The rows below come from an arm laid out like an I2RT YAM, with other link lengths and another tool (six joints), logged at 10 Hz.
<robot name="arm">
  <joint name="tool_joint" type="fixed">
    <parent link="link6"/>
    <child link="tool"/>
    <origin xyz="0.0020 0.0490 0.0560" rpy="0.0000 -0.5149 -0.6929"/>
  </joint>
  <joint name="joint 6" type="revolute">
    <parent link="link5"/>
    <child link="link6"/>
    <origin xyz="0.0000 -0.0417 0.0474" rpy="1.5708 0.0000 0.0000"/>
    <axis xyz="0 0 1"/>
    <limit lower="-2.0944" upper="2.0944"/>
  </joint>
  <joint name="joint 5" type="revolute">
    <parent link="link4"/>
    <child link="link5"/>
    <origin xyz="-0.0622 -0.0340 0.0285" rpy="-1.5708 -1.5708 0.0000"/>
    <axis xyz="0 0 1"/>
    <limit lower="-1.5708" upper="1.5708"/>
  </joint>
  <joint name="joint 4" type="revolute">
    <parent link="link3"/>
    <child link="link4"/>
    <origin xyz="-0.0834 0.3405 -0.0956" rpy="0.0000 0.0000 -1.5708"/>
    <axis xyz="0 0 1"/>
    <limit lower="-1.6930" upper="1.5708"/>
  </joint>
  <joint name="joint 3" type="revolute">
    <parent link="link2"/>
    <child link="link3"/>
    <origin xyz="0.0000 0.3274 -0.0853" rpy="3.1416 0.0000 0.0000"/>
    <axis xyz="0 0 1"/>
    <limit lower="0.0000" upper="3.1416"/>
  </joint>
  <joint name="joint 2" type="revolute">
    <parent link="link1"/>
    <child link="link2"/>
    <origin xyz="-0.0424 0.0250 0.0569" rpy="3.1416 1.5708 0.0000"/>
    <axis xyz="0 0 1"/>
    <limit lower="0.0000" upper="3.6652"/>
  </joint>
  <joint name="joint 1" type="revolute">
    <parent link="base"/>
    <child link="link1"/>
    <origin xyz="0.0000 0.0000 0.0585" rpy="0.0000 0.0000 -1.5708"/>
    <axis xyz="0 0 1"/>
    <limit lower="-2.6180" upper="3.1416"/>
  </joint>
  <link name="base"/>
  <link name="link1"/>
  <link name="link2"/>
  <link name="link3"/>
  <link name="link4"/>
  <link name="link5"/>
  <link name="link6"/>
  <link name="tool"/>
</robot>
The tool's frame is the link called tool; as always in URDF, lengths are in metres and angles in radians.
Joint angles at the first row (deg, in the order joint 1, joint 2, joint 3, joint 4, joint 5, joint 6):
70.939 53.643 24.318 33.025 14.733 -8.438
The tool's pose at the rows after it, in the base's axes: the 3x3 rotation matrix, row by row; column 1 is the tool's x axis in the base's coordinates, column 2 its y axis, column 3 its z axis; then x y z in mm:
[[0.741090 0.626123 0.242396], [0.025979 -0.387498 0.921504], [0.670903 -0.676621 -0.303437]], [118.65 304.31 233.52]
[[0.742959 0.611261 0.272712], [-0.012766 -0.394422 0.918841], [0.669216 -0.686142 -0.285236]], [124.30 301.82 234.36]
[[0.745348 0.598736 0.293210], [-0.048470 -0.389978 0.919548], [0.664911 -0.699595 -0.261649]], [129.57 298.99 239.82]
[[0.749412 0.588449 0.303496], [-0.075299 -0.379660 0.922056], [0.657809 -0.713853 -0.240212]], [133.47 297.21 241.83]
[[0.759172 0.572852 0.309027], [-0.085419 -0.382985 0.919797], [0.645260 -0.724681 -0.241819]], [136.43 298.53 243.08]
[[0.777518 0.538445 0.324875], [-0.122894 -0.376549 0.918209], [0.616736 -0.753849 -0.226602]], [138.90 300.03 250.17]
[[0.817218 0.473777 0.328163], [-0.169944 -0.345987 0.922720], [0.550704 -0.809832 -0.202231]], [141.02 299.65 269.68]
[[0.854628 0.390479 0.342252], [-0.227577 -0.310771 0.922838], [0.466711 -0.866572 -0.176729]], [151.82 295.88 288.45]
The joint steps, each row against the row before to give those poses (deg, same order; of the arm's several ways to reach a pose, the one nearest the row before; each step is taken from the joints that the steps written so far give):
-0.186 0.152 -0.053 0.459 1.236 -0.255
-0.828 0.000 -0.270 1.195 1.142 0.460
-1.049 -0.586 0.175 0.360 0.382 0.800
-0.906 -0.249 -0.176 0.842 -0.045 0.990
-0.465 0.538 0.668 -0.580 0.232 0.966
-0.202 0.210 1.328 -1.108 1.532 2.341
-0.864 -1.125 3.103 -4.887 0.855 5.277
-3.009 -0.634 3.299 -5.123 -0.575 6.366

